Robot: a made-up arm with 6 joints.
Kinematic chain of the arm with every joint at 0, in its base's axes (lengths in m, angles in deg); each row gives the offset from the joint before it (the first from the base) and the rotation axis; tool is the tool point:
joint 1: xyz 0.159 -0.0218 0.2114 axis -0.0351 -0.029 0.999
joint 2: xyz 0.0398 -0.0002 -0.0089 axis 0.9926 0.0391 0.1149
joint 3: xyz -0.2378 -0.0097 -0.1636 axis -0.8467 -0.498 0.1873
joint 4: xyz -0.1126 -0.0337 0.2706 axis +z
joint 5: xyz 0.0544 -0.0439 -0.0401 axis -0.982 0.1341 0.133
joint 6: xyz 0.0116 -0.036 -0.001 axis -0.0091 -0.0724 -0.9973
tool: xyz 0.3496 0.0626 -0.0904
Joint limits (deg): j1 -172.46..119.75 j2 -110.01..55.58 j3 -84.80..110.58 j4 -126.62..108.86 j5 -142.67..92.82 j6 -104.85..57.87
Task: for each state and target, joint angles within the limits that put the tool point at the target. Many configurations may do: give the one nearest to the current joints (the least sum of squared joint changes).
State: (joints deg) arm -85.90 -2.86 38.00 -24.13 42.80 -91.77
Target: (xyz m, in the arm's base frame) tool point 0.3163 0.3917 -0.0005
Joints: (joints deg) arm -97.27 11.02 30.11 -7.88 31.08 -104.85
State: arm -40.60 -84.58 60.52 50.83 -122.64 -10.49
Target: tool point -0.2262 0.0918 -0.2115
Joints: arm -72.68 -100.27 69.89 71.08 -115.89 -6.48
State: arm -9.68 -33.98 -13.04 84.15 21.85 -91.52
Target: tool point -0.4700 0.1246 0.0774
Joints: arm -8.91 -33.74 25.81 100.63 -15.14 -69.04
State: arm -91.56 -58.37 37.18 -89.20 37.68 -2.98
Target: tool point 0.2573 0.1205 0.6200
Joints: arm -114.18 -73.71 13.74 -47.20 46.70 22.50
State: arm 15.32 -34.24 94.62 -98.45 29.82 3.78
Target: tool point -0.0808 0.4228 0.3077
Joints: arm -36.89 -52.25 103.61 -73.71 24.52 3.38
